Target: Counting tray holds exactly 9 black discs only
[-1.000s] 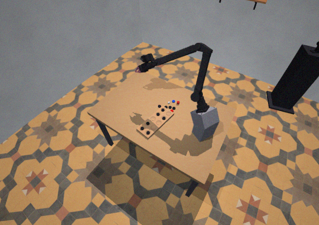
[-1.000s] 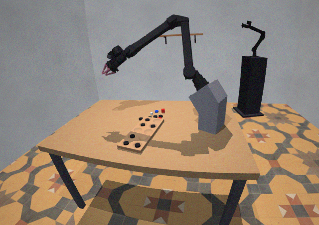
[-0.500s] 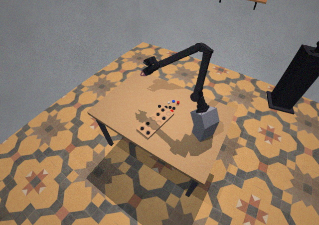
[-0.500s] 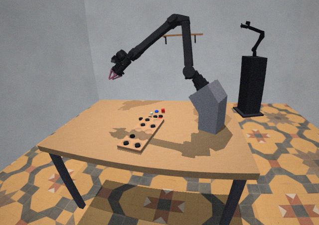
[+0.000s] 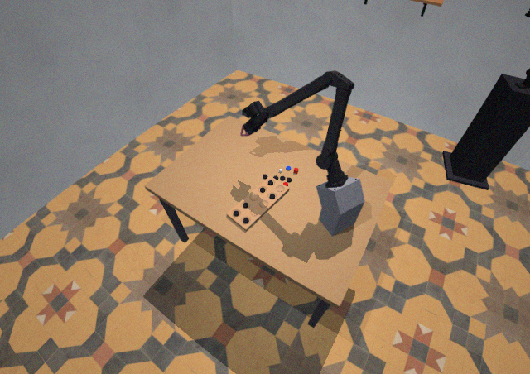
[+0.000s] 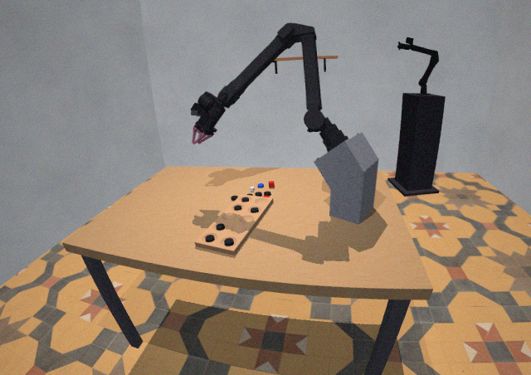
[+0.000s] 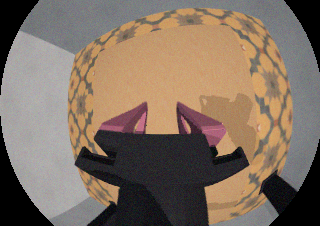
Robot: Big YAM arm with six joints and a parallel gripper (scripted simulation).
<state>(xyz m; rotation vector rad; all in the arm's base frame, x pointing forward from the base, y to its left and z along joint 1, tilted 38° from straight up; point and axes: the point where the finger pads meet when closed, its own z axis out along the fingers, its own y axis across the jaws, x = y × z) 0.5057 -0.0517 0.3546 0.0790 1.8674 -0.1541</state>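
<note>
The red disc lies 300 mm behind my hand, 260 mm below it and 80 mm to the left of it. The rest, counted from my hand: wooden counting tray (260 mm to the left, 260 mm below, 190 mm behind); small white piece (260 mm below, 230 mm behind, 20 mm to the right); blue disc (270 mm behind, 260 mm below, 60 mm to the right).
</note>
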